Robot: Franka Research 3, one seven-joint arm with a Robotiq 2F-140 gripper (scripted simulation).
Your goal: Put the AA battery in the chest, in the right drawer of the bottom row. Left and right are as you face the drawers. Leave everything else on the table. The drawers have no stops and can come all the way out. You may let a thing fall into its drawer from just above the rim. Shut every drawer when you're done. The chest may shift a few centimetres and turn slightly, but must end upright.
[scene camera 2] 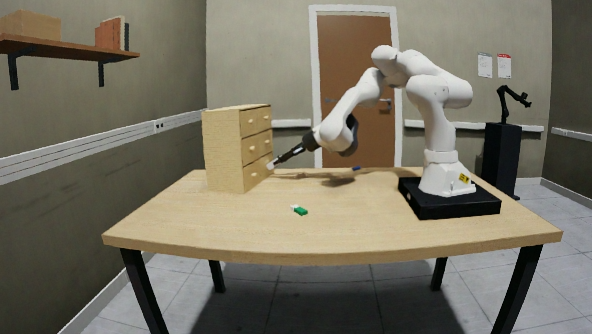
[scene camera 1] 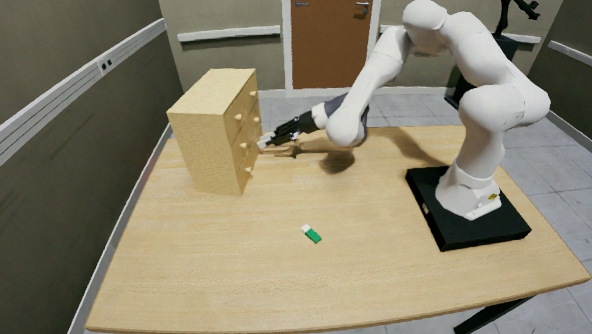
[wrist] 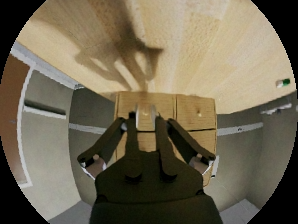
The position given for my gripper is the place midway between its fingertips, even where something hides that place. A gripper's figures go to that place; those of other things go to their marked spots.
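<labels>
I see my gripper (scene camera 1: 260,143) at 1.01 m from the lens. There is also a wooden chest (scene camera 1: 197,119), and that one is 0.73 m from the lens, so the chest is nearer to the lens than my gripper.
</labels>
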